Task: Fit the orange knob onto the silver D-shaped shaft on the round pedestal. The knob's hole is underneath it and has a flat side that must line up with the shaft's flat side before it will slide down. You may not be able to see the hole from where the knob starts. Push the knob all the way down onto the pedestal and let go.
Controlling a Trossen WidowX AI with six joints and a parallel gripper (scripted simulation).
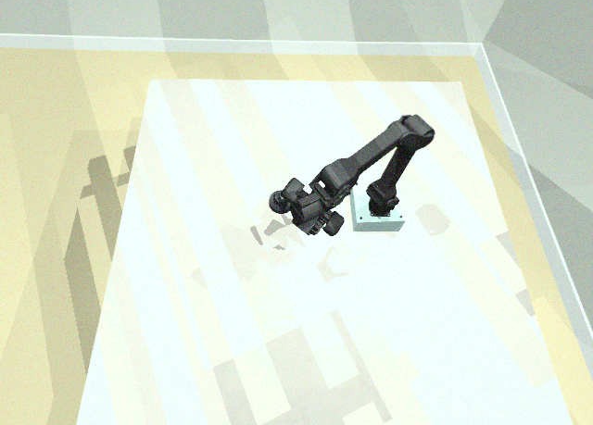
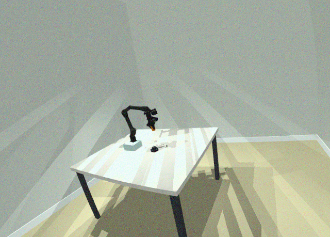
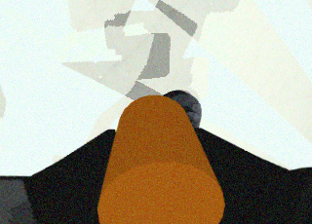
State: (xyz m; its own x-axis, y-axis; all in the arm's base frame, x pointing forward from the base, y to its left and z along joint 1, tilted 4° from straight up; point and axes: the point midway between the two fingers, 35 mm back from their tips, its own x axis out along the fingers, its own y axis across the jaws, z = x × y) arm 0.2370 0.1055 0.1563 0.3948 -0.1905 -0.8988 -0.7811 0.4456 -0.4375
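The orange knob lies 3 cm above my gripper tip, 1 cm to the left of it and 1 cm behind it. From my gripper tip the other things lie so: round pedestal: 15 cm below, 14 cm to the right, 7 cm ahead.
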